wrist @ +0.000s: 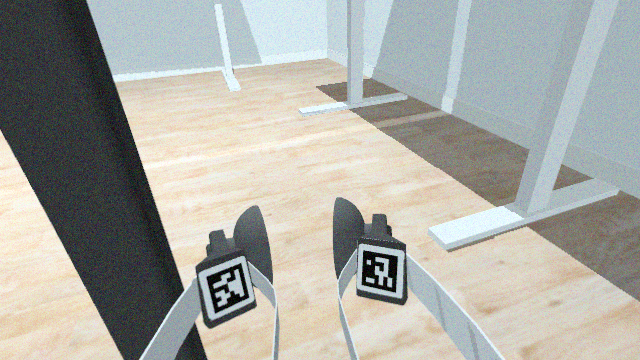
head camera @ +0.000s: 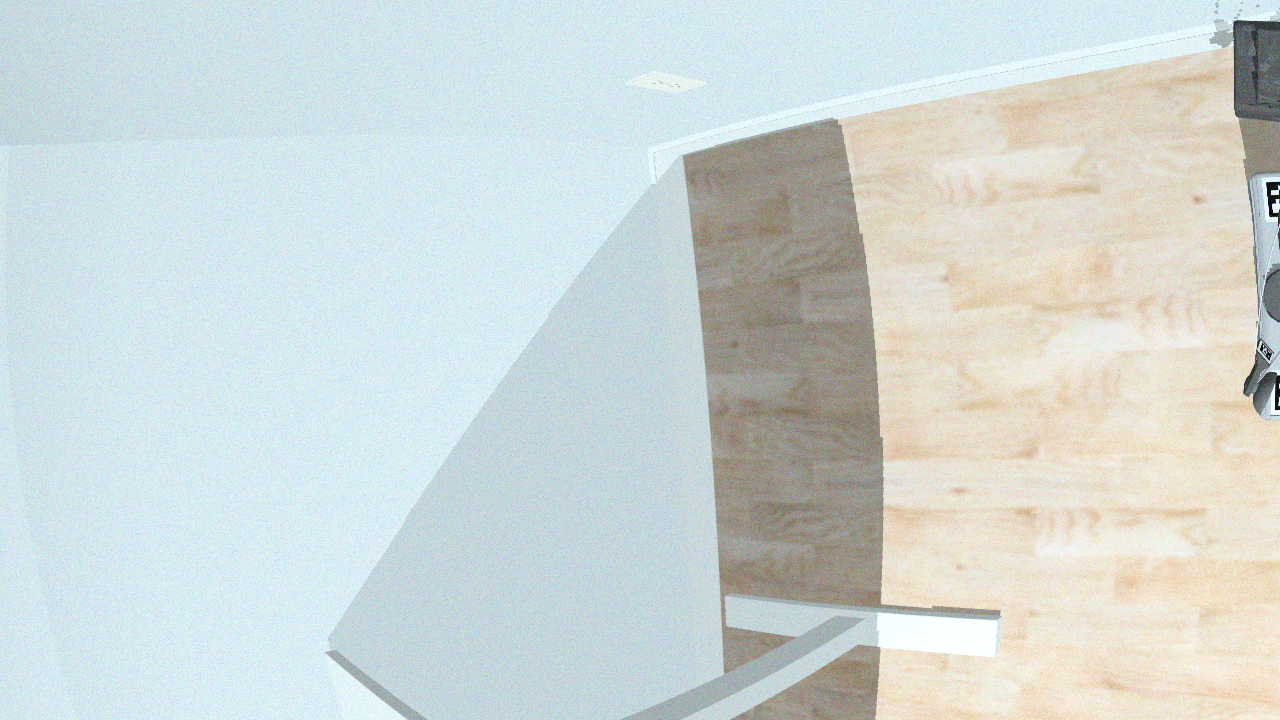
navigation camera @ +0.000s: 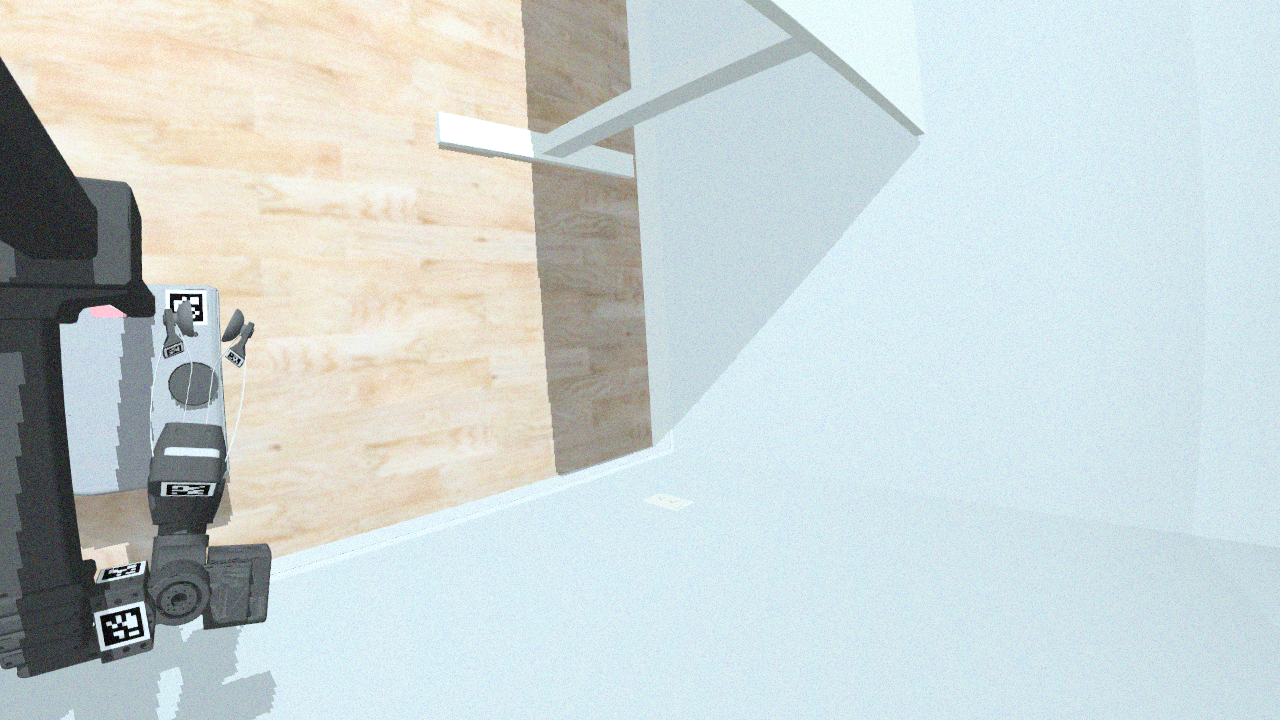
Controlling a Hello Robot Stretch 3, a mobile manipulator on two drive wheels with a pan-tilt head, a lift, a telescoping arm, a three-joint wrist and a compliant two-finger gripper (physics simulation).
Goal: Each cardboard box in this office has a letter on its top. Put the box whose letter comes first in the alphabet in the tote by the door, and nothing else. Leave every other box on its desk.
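Seen in the pictures: gripper, fingertip midpoint: [navigation camera: 213, 305]; robot's base, link origin: [navigation camera: 191, 379].
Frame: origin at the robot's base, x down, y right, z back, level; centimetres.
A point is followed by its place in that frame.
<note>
My gripper [navigation camera: 207, 324] @[z -2.5, x -55.6, y -10.5 cm] [wrist: 299, 229] @[z -2.5, x -55.6, y -10.5 cm] is open and empty, its two fingertips apart. In the navigation camera view it hangs over my pale base [navigation camera: 98, 402] @[z 12.9, x -15.9, y 2.0 cm]. At the right edge of the head camera view a part of one finger shows. A white desk [head camera: 358, 700] @[z -112.4, x -95.0, y -55.8 cm] [navigation camera: 859, 53] @[z -84.4, x -95.0, y -53.3 cm] is partly in view at the bottom of the head camera view and at the top of the navigation camera view. The part of its top that shows bears no box. No cardboard box, letter or tote shows in these views.
A desk foot [head camera: 939, 632] @[z -65.5, x -2.5, y -61.5 cm] [navigation camera: 483, 135] @[z -64.8, x -2.5, y -61.7 cm] [wrist: 475, 227] stands on the wooden floor [head camera: 1056, 358] @[z -44.6, x 0.0, y -9.8 cm] [navigation camera: 384, 313] @[z -39.0, x 0.0, y -13.2 cm] [wrist: 250, 165]. Further desk feet [wrist: 322, 108] [wrist: 231, 81] stand farther off. A pale wall [head camera: 223, 358] @[z -130.4, x -104.2, y -1.8 cm] [navigation camera: 1029, 358] @[z -130.5, x -114.4, y 0.5 cm] is behind the desk. A dark upright [wrist: 85, 165] fills the wrist view's left side.
</note>
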